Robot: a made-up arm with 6 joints. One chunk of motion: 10 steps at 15 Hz.
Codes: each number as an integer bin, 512 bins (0 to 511) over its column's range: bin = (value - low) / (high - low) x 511, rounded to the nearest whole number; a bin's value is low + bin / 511 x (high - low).
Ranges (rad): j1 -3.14..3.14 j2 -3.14..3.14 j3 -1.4..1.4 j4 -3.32..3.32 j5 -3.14..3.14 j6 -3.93..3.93
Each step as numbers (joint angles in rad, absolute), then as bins.
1 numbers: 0.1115 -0.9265 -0.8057 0.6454 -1.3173 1.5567
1 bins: 265 180 108 305 148 357
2 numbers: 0.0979 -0.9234 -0.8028 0.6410 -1.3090 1.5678
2 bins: 263 180 109 305 149 357
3 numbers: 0.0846 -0.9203 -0.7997 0.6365 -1.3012 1.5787
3 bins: 262 181 110 304 150 358
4 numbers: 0.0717 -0.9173 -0.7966 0.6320 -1.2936 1.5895
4 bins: 261 181 110 304 150 359
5 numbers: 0.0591 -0.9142 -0.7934 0.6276 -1.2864 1.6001
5 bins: 260 181 111 304 151 360
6 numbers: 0.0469 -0.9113 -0.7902 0.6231 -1.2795 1.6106
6 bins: 259 181 111 303 151 360
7 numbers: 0.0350 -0.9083 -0.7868 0.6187 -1.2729 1.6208
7 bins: 258 182 112 303 152 361
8 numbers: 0.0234 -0.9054 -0.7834 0.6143 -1.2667 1.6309
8 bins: 257 182 113 303 152 362
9 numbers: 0.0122 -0.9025 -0.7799 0.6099 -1.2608 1.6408
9 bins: 256 182 113 302 153 362
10 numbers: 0.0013 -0.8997 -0.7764 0.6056 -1.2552 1.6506
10 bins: 256 182 114 302 153 363
